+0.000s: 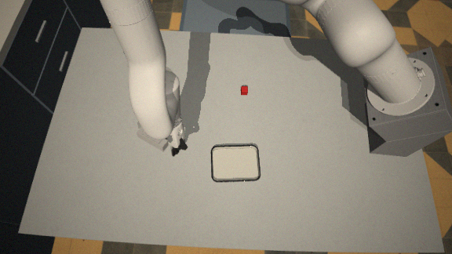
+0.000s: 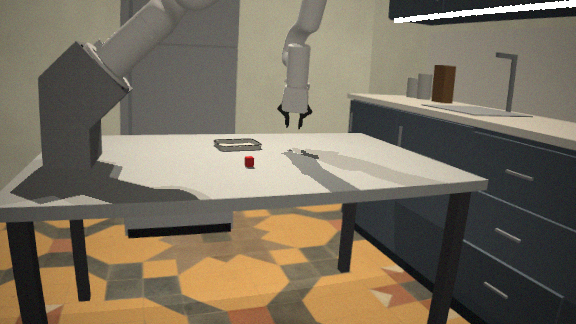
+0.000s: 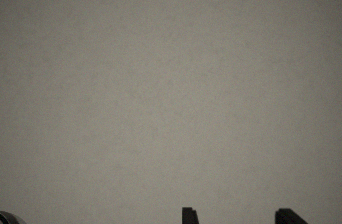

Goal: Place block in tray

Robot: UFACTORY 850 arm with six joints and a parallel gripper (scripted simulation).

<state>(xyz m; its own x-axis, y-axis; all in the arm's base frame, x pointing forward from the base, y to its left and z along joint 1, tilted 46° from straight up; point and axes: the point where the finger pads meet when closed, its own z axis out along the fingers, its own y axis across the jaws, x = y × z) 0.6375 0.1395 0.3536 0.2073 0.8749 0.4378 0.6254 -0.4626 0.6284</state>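
My hand is 27 cm past the red block, 26 cm to the left of it and 8 cm above it. Round my hand: white tray 22 cm behind, 9 cm below, 4 cm to the left.
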